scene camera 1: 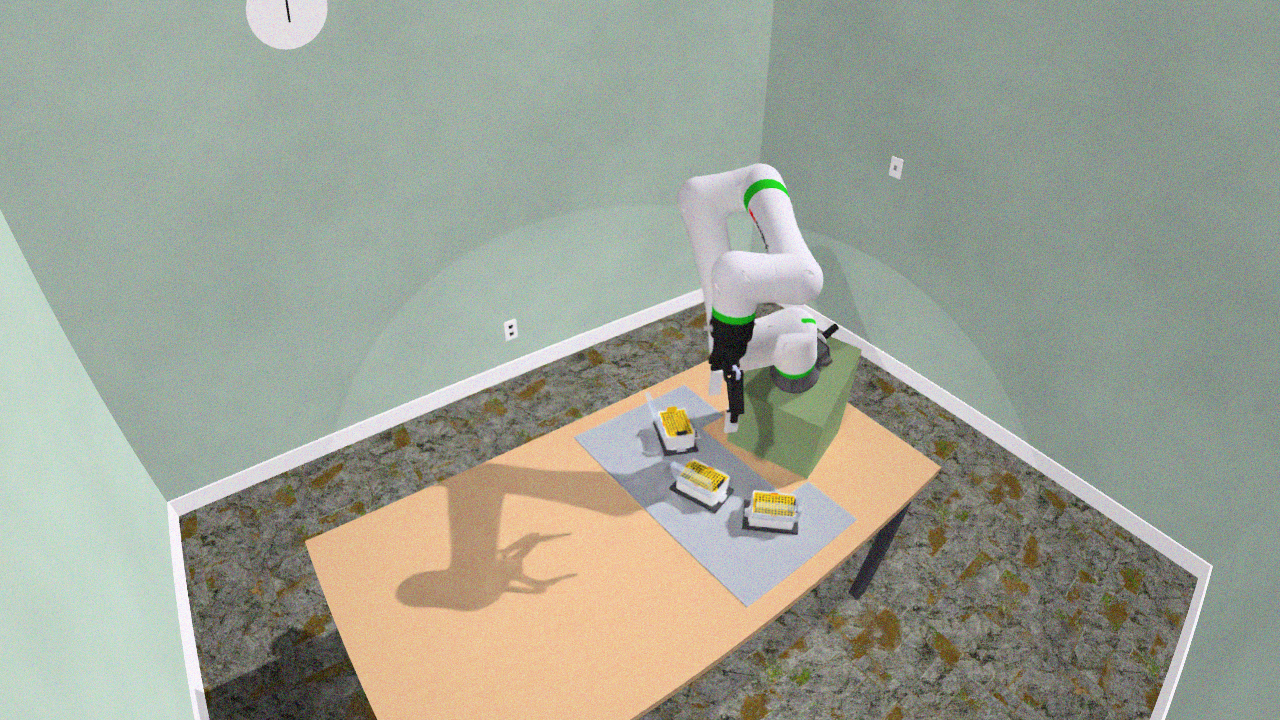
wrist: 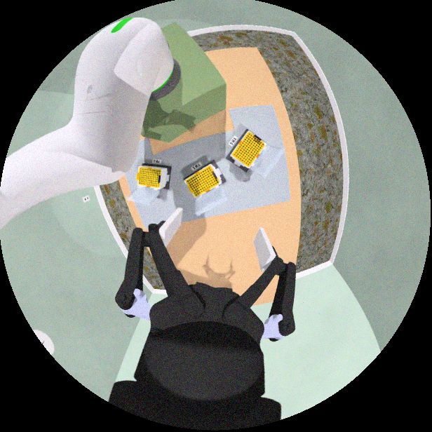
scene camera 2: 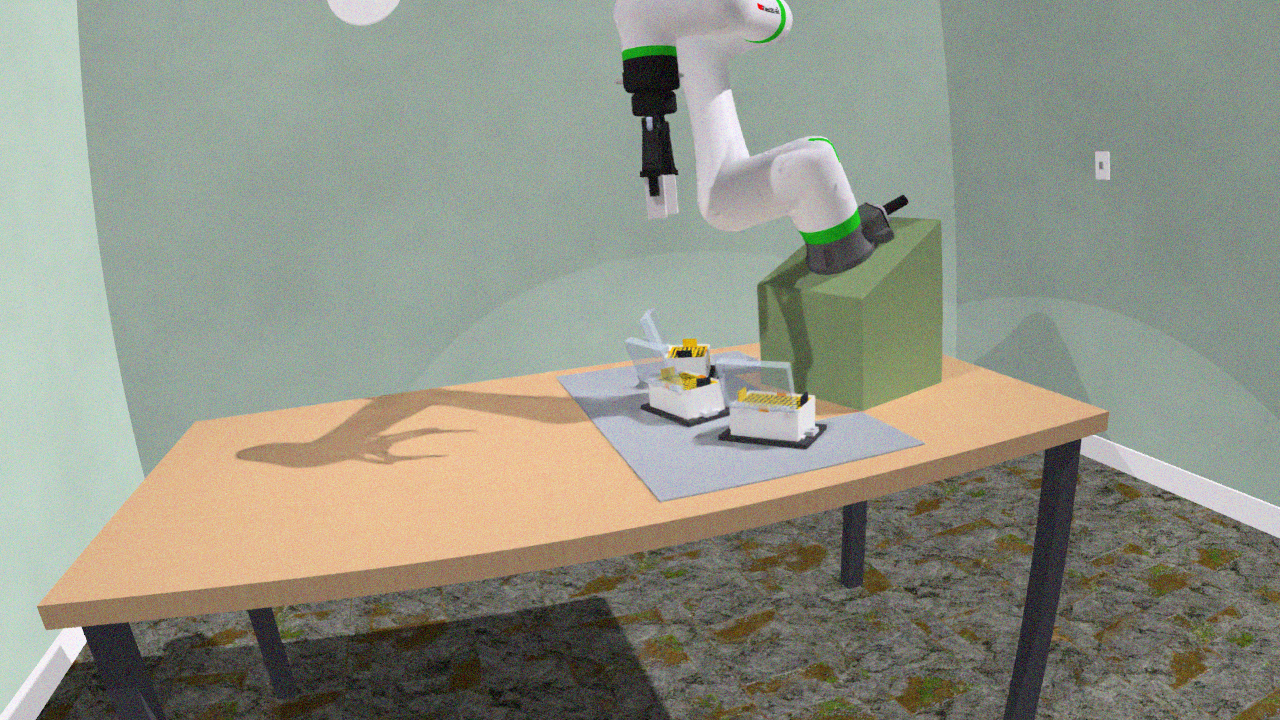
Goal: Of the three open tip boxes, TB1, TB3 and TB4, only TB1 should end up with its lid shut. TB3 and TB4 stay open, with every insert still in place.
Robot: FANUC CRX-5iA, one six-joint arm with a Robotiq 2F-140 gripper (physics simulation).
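Frame: origin at the arm's base, x ahead, y left, z up, level; millimetres.
Seen in the pictures: gripper, fingertip midpoint: (scene camera 1: 722,412) (scene camera 2: 663,216); arm's base at its link origin: (scene camera 1: 795,371) (scene camera 2: 842,254).
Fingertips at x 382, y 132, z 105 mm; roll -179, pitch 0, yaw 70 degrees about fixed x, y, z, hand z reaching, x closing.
Observation:
Pixels of each thing's top centre, then the offset from my fingertips to it. "*": a spot on its surface instead. Level surfaces: height alone.
- grey mat at its surface level: 367 mm down
- far box at its top centre: (scene camera 2: 692,348) (scene camera 1: 680,420) 101 mm back, 298 mm right, 301 mm down
- middle box at a spot on its surface: (scene camera 2: 684,395) * 16 mm back, 6 mm right, 316 mm down
- right box at a spot on its surface: (scene camera 2: 772,416) * 124 mm back, 157 mm left, 320 mm down
- wooden table at its surface level: 370 mm down
Three white tip boxes with yellow inserts stand on the grey mat (scene camera 1: 760,573) (scene camera 2: 671,474) (wrist: 270,192). Their small labels are not surely legible, so I cannot tell which is TB1, TB3 or TB4. The left box (wrist: 150,177) in the wrist view is the far box (scene camera 1: 675,431) (scene camera 2: 689,358) in the scene views. The middle box (scene camera 1: 702,485) (scene camera 2: 684,395) (wrist: 202,180) and the right box (scene camera 1: 772,510) (scene camera 2: 772,416) (wrist: 248,149) complete the row. All three clear lids stand open, and yellow inserts show in all three. My gripper (scene camera 1: 724,402) (scene camera 2: 660,197) (wrist: 219,225) is open, empty and high above the table.
The green pedestal (scene camera 1: 783,429) (scene camera 2: 895,344) (wrist: 200,75) carries the arm's base and stands beside the mat on the wooden table (scene camera 1: 581,626) (scene camera 2: 358,528). The arm (wrist: 105,100) fills the upper left of the wrist view. Arm and finger shadows fall across the table top.

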